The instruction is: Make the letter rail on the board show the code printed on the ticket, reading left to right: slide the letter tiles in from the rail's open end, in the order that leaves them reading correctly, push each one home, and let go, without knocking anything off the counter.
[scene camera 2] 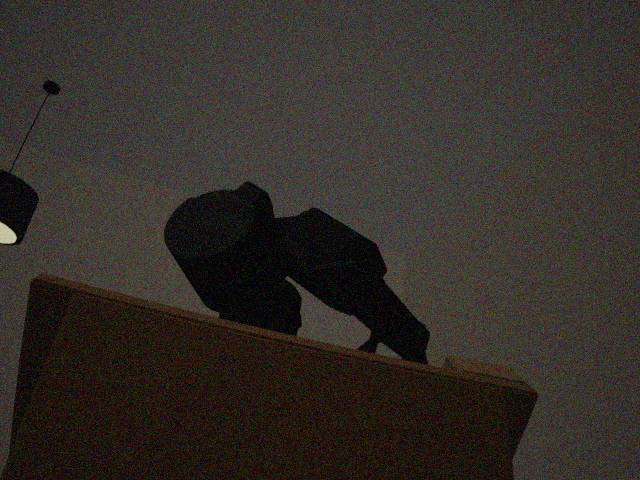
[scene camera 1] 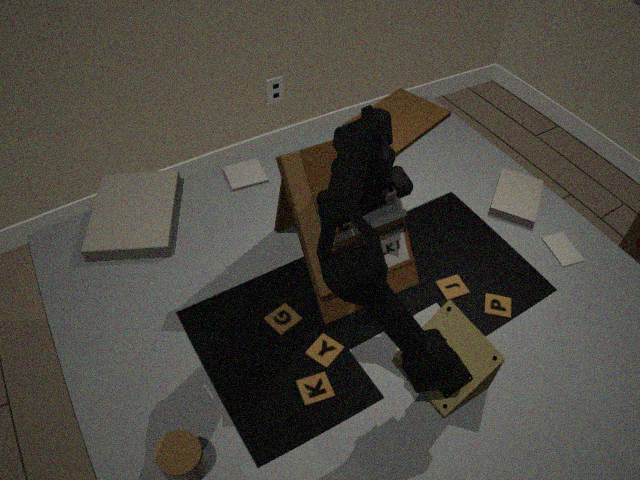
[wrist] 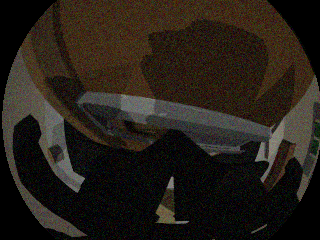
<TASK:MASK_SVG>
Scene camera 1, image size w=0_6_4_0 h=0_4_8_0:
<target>my gripper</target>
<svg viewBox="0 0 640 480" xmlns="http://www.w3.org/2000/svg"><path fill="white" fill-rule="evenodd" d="M327 189L318 192L316 199L318 205L324 201ZM400 166L392 167L391 175L384 181L372 182L365 178L359 202L363 216L386 205L385 197L387 193L394 189L396 190L395 195L398 198L409 195L412 192L413 183Z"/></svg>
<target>white card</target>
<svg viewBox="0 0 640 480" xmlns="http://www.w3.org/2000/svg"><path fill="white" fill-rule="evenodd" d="M542 237L543 242L555 255L555 258L562 267L585 262L564 232Z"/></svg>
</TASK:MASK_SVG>
